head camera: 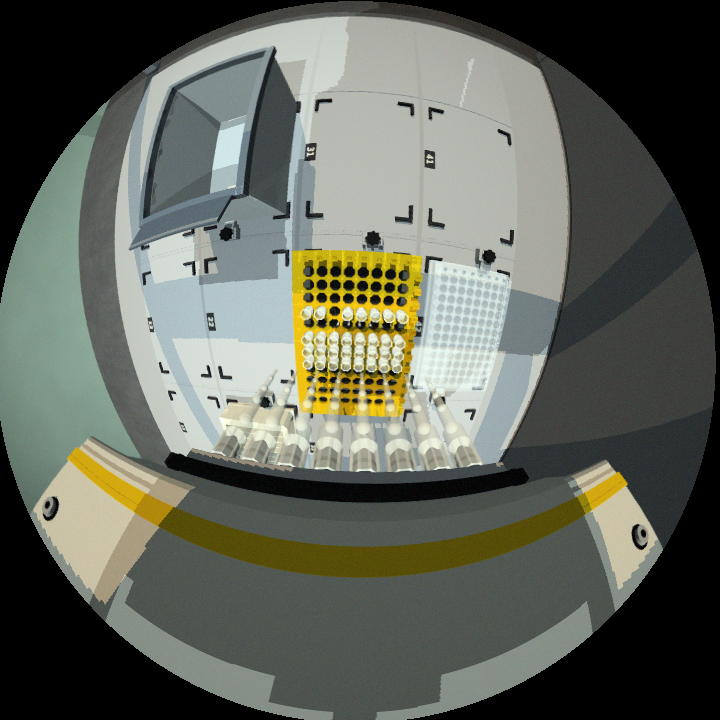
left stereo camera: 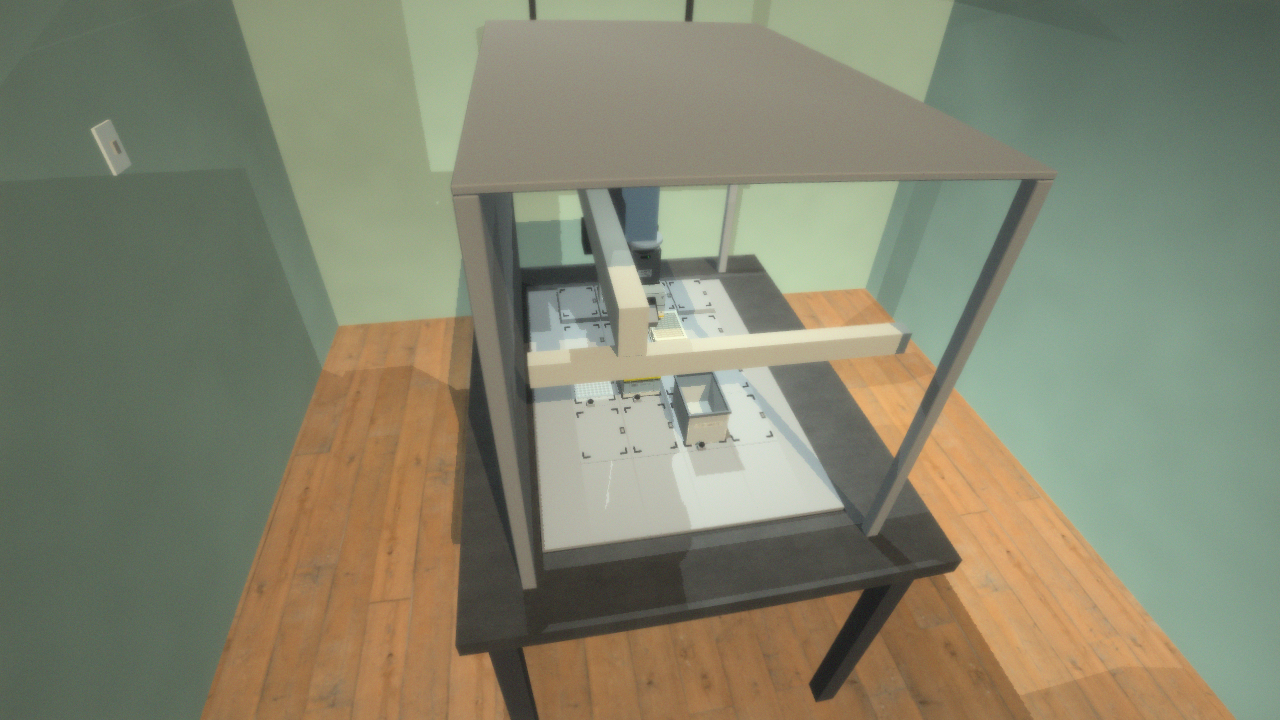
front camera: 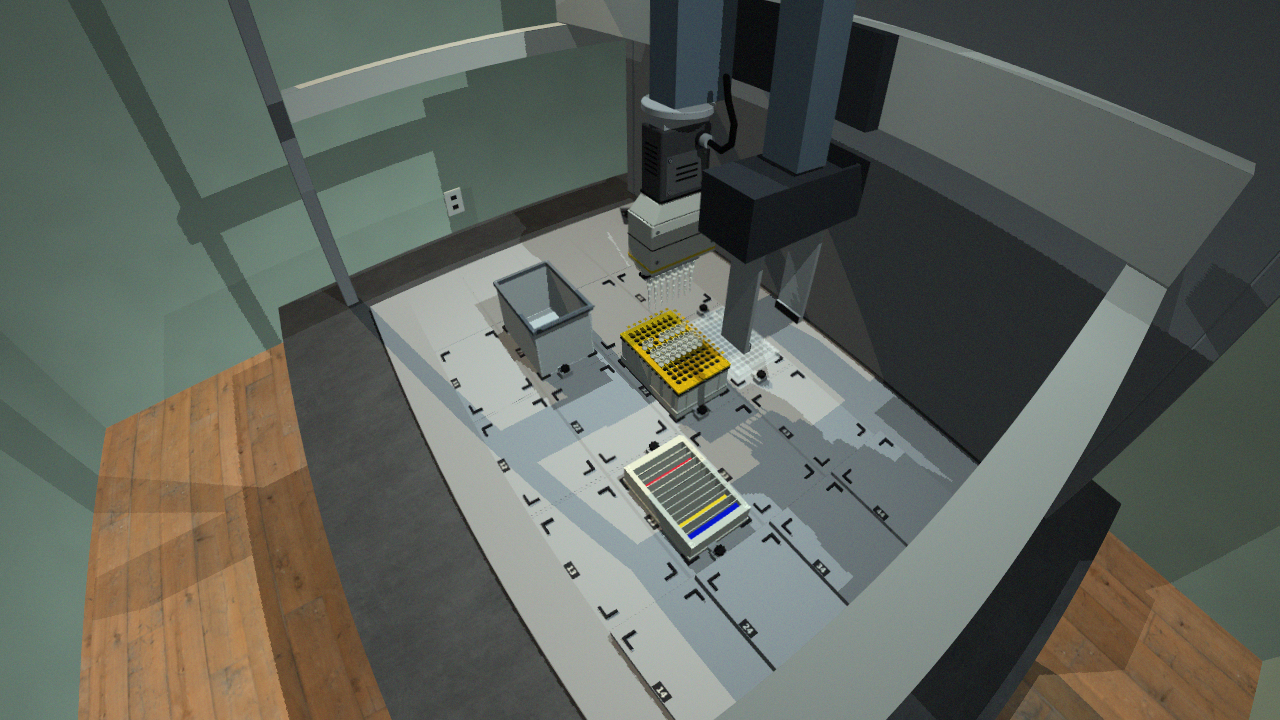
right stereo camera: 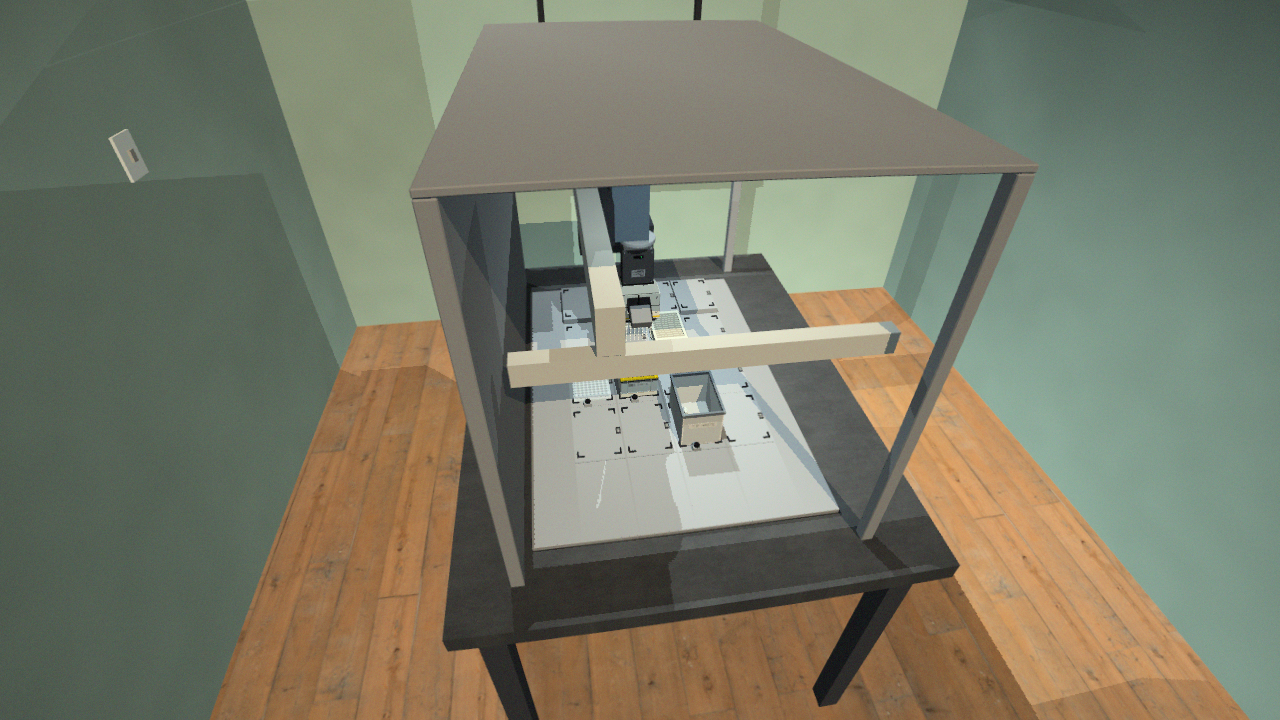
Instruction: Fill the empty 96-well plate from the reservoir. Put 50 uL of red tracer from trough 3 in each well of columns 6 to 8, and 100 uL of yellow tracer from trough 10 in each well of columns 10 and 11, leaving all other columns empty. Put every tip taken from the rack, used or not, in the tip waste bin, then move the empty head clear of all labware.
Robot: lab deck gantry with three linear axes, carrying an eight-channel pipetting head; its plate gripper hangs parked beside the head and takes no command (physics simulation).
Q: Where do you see a roof panel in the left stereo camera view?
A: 555, 105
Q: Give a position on a grey upright post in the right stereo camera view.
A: At 1013, 188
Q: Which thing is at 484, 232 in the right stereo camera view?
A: A dark back wall.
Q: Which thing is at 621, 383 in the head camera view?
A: A dark back wall.
